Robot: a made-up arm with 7 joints.
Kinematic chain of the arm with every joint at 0, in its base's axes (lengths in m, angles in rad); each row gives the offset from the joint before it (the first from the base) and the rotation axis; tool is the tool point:
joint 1: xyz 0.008 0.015 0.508 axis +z
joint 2: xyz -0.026 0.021 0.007 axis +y
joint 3: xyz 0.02 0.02 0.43 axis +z
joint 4: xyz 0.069 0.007 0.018 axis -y
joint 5: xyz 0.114 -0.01 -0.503 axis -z
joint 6: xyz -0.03 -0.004 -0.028 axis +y
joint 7: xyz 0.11 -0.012 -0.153 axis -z
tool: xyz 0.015 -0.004 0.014
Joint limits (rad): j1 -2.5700..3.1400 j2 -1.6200..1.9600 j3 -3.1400..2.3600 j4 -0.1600..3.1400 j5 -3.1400..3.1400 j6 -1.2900..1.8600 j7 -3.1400..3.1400
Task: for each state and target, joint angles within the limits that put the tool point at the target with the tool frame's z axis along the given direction. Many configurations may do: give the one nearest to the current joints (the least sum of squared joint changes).
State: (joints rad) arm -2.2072 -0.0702 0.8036 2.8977 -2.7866 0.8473 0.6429
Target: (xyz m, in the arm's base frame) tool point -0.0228 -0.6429 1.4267 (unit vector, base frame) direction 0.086 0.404 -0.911
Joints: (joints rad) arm -2.3054 0.0370 0.6248 2.1184 -3.1053 0.6299 0.6446
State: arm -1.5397 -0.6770 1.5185 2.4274 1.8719 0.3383 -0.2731
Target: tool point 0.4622 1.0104 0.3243 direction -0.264 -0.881 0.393
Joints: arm -1.4473 -1.3555 2.2152 2.0353 2.5960 0.4551 -0.2301
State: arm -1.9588 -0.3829 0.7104 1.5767 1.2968 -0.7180 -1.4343
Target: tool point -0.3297 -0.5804 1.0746 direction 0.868 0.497 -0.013
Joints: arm -2.3197 0.0871 0.4293 1.6638 1.5305 -0.7291 -1.4484
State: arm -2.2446 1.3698 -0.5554 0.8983 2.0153 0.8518 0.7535
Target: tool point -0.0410 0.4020 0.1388 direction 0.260 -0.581 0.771
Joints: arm -2.5700 1.6541 -0.9189 0.4001 2.8810 1.1515 0.7382
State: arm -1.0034 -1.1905 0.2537 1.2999 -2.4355 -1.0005 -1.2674
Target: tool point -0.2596 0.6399 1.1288 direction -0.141 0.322 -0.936
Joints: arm -1.2172 -1.4802 -0.2292 2.1311 -2.8211 -0.8624 -1.3211
